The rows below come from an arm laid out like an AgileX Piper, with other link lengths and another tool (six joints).
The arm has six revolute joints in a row. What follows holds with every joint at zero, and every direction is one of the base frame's.
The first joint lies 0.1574 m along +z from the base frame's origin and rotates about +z.
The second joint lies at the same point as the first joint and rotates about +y.
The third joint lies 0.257 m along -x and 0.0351 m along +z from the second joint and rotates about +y.
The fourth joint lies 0.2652 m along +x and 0.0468 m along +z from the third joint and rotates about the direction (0.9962, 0, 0.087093).
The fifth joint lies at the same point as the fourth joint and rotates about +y.
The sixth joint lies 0.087 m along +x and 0.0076 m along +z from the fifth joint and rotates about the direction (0.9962, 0, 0.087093).
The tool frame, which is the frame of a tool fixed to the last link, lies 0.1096 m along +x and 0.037 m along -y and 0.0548 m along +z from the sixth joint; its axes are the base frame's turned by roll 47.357, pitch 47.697 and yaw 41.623 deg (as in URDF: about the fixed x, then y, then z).
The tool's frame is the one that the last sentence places.
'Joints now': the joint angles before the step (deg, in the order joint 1, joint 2, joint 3, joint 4, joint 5, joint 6). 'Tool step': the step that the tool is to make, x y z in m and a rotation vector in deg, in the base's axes. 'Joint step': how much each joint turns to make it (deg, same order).
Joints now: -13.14 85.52 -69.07 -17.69 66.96 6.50
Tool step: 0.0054 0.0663 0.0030 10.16 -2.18 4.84
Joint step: 5.66 -3.39 -0.01 11.00 2.78 -1.70
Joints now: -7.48 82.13 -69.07 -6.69 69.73 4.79
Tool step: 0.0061 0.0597 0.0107 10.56 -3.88 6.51
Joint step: 3.22 -3.09 0.01 12.11 0.24 -4.81
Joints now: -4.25 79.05 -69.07 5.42 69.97 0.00
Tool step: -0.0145 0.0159 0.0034 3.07 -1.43 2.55
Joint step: 0.05 -4.45 3.61 3.97 0.00 -2.94
